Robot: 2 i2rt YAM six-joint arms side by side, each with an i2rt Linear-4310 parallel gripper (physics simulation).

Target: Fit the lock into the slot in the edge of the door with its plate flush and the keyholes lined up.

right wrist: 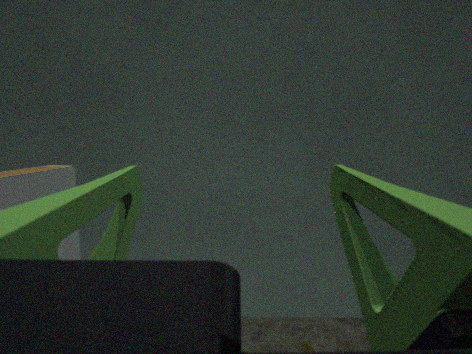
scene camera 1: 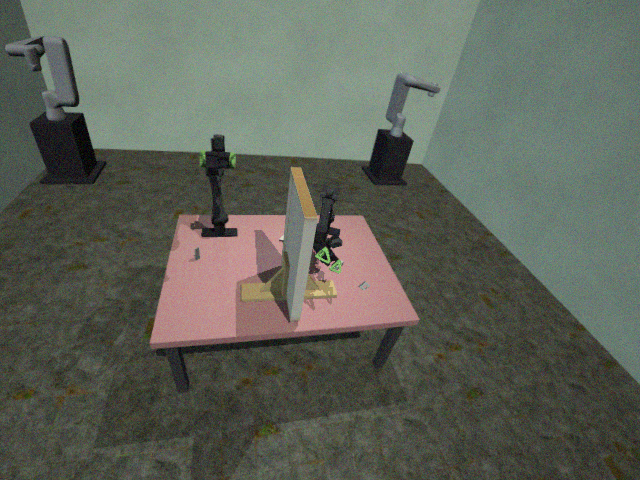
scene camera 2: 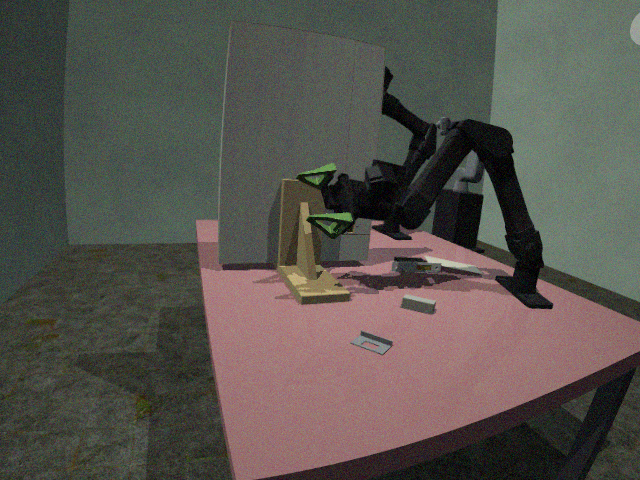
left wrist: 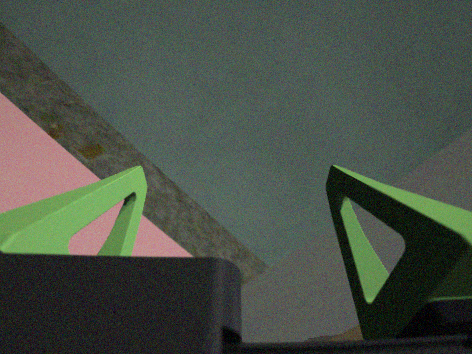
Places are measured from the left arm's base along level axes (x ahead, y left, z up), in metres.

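Where they show: left gripper, fingertip midpoint: [scene camera 1: 334,267] [scene camera 2: 302,196] [left wrist: 236,176]; right gripper, fingertip midpoint: [right wrist: 236,176] [scene camera 1: 216,158]; left arm's base, link origin: [scene camera 2: 521,292]; right arm's base, link origin: [scene camera 1: 219,233] [scene camera 2: 390,233].
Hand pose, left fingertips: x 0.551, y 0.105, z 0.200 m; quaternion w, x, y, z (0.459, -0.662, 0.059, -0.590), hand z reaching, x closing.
Things, the pixels of their centre, and the offset from my left fingertips. Level surfaces: height alone.
- grey door, body centre: [scene camera 2: 302,147] [scene camera 1: 295,245] 0.022 m ahead, 0.190 m right, 0.094 m up
- lock, body centre: [scene camera 2: 412,263] 0.290 m back, 0.260 m right, 0.189 m down
- grey slotted plate, body centre: [scene camera 2: 371,342] [scene camera 1: 364,285] 0.135 m back, 0.178 m left, 0.195 m down
- pale block, body centre: [scene camera 2: 418,304] 0.244 m back, 0.025 m left, 0.189 m down
- pink table, surface height: 0.200 m down
- white flat piece, body centre: [scene camera 2: 452,264] 0.415 m back, 0.279 m right, 0.189 m down
- small grey piece, body centre: [scene camera 1: 197,253] 0.052 m back, 0.700 m right, 0.162 m down
The grey door [scene camera 1: 301,258] [scene camera 2: 289,103] [right wrist: 35,187] stands upright in a wooden stand [scene camera 1: 253,292] [scene camera 2: 323,295]; its slot cannot be made out. The lock [scene camera 2: 408,266], a grey case with a light plate and a brass part, lies on the table between the door and the left arm's base. My left gripper [scene camera 1: 330,261] [scene camera 2: 304,198] [left wrist: 236,176] is open and empty, raised beside the door's face near the stand's upright, well away from the lock. My right gripper [scene camera 1: 218,159] [right wrist: 236,176] is open and empty, high above its base on the door's other side.
A grey slotted plate [scene camera 1: 363,285] [scene camera 2: 371,343] and a pale block [scene camera 2: 418,304] lie on the pink table [scene camera 1: 206,310] [scene camera 2: 310,403]. A white flat piece [scene camera 2: 457,265] lies behind the lock. A small grey piece [scene camera 1: 196,253] lies at the picture's left.
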